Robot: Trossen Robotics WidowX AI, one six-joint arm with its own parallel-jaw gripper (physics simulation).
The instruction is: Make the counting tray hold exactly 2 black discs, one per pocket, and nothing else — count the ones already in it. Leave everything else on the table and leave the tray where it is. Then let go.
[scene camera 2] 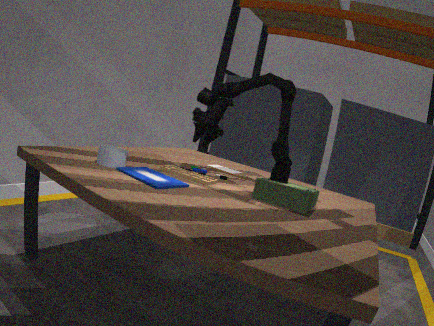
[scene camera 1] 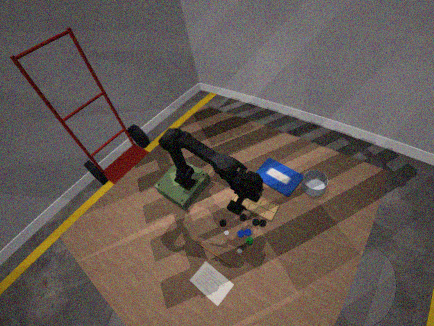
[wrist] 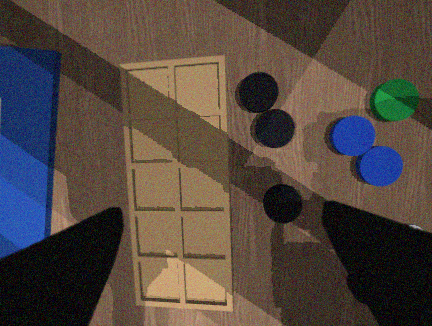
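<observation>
The tan counting tray (scene camera 1: 270, 210) (wrist: 229, 260) has two columns of pockets; no disc shows in any pocket in the wrist view. Three black discs lie on the table to its right in the wrist view: one black disc (wrist: 258, 92), a second black disc (wrist: 274, 128) close to it, and a third black disc (wrist: 282, 203) apart from them. A further black disc (scene camera 1: 223, 223) shows in scene camera 1. My gripper (scene camera 1: 236, 206) (scene camera 2: 204, 137) (wrist: 224, 214) is open and empty, above the tray and the third disc, which show between its fingers in the wrist view.
Two blue discs (wrist: 353, 135) (wrist: 380, 166), a green disc (wrist: 395, 100) (scene camera 1: 249, 241) and white discs (scene camera 1: 226, 233) (scene camera 1: 239, 251) lie beyond the black ones. A blue booklet (scene camera 1: 287, 185) (scene camera 2: 170, 183), a clear round container (scene camera 1: 315, 184) (scene camera 2: 112, 156) and a printed sheet (scene camera 1: 211, 283) are on the table.
</observation>
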